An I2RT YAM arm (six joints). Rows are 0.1 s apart.
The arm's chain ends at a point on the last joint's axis. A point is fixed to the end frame.
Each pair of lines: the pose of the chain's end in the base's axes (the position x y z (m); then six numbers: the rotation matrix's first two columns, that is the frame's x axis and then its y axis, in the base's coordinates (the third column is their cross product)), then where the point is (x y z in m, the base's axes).
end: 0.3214 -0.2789 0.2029 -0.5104 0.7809 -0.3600 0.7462 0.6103 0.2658
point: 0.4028 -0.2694 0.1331
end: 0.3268 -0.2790 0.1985 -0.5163 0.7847 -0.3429 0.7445 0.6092 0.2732
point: 0.4078 -0.2678 0.1284
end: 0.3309 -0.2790 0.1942 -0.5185 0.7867 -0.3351 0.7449 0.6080 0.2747
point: 0.4116 -0.2672 0.1239
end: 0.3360 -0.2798 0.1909 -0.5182 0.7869 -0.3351 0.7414 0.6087 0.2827
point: 0.4172 -0.2675 0.1212
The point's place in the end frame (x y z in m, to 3 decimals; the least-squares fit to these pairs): -0.009 0.048 0.096
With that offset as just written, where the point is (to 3 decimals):
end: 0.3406 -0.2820 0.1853 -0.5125 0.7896 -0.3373 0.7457 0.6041 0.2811
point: 0.422 -0.270 0.116
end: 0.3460 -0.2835 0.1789 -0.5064 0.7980 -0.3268 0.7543 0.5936 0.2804
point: 0.427 -0.272 0.109
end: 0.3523 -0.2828 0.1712 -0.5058 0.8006 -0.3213 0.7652 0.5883 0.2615
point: 0.432 -0.273 0.099
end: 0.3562 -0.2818 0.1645 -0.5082 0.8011 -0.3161 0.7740 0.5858 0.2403
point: 0.434 -0.273 0.091
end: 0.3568 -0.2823 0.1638 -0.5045 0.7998 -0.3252 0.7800 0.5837 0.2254
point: 0.434 -0.275 0.089
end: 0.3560 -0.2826 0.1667 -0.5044 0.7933 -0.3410 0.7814 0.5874 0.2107
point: 0.433 -0.277 0.092
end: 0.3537 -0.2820 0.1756 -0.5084 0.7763 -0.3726 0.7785 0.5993 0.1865
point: 0.431 -0.279 0.101
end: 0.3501 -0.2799 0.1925 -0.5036 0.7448 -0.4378 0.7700 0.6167 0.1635
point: 0.429 -0.281 0.119
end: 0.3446 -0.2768 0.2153 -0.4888 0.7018 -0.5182 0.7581 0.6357 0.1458
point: 0.427 -0.283 0.146
